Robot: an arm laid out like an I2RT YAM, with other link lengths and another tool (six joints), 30 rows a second.
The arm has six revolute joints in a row. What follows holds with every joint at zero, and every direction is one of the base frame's.
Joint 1 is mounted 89.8 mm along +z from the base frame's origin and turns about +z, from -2.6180 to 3.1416 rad.
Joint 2 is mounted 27.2 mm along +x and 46.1 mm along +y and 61.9 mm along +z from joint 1 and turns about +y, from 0.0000 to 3.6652 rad.
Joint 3 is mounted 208.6 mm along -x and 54.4 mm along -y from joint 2 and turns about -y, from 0.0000 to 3.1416 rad.
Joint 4 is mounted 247.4 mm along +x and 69.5 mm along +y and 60.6 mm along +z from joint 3 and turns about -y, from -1.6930 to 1.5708 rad.
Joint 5 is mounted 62.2 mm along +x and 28.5 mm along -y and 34.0 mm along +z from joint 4 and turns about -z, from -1.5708 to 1.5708 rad.
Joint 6 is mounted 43.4 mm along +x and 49.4 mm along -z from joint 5 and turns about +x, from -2.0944 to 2.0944 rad.
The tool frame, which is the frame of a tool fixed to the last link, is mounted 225.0 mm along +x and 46.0 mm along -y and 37.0 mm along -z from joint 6; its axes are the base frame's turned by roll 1.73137, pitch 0.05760 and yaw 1.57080 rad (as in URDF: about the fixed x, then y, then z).
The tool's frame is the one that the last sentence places.
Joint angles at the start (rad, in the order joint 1, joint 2, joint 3, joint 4, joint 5, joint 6):
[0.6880 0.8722 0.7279 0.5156 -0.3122 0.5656]
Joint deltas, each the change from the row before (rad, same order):
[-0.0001 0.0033 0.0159 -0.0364 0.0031 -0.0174]
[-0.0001 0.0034 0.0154 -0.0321 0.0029 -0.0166]
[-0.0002 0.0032 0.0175 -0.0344 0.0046 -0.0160]
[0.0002 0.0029 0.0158 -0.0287 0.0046 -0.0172]
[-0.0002 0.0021 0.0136 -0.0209 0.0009 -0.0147]
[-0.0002 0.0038 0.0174 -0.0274 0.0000 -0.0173]
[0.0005 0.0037 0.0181 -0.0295 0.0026 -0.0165]
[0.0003 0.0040 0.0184 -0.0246 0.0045 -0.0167]
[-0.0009 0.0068 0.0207 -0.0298 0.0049 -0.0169]
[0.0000 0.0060 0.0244 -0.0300 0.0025 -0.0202]
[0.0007 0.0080 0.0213 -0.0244 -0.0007 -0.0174]
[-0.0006 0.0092 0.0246 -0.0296 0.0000 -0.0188]
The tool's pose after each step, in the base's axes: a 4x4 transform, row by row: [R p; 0 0 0 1], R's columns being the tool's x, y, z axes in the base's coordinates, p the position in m. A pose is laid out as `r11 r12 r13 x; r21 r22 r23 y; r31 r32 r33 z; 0 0 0 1`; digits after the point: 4 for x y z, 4 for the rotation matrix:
-0.8524 0.2347 0.4673 0.3069; 0.3871 -0.3176 0.8656 0.3756; 0.3516 0.9187 0.1798 0.3831; 0 0 0 1
-0.8482 0.2348 0.4748 0.3090; 0.4011 -0.3007 0.8653 0.3751; 0.3460 0.9244 0.1609 0.3804; 0 0 0 1
-0.8432 0.2354 0.4834 0.3112; 0.4158 -0.2846 0.8638 0.3742; 0.3408 0.9293 0.1421 0.3783; 0 0 0 1
-0.8396 0.2321 0.4911 0.3132; 0.4294 -0.2700 0.8618 0.3732; 0.3326 0.9345 0.1270 0.3772; 0 0 0 1
-0.8389 0.2266 0.4949 0.3141; 0.4381 -0.2585 0.8610 0.3725; 0.3230 0.9391 0.1176 0.3777; 0 0 0 1
-0.8379 0.2223 0.4985 0.3151; 0.4477 -0.2428 0.8606 0.3721; 0.3123 0.9443 0.1039 0.3775; 0 0 0 1
-0.8355 0.2196 0.5036 0.3163; 0.4582 -0.2273 0.8593 0.3714; 0.3032 0.9488 0.0892 0.3771; 0 0 0 1
-0.8333 0.2131 0.5101 0.3178; 0.4692 -0.2151 0.8565 0.3702; 0.2923 0.9530 0.0793 0.3783; 0 0 0 1
-0.8290 0.2105 0.5181 0.3202; 0.4824 -0.1996 0.8529 0.3688; 0.2830 0.9570 0.0639 0.3779; 0 0 0 1
-0.8277 0.2024 0.5234 0.3215; 0.4929 -0.1837 0.8505 0.3677; 0.2683 0.9619 0.0523 0.3800; 0 0 0 1
-0.8281 0.1966 0.5249 0.3222; 0.4990 -0.1680 0.8502 0.3678; 0.2554 0.9660 0.0410 0.3811; 0 0 0 1
-0.8271 0.1918 0.5283 0.3236; 0.5072 -0.1501 0.8486 0.3674; 0.2421 0.9699 0.0268 0.3819; 0 0 0 1

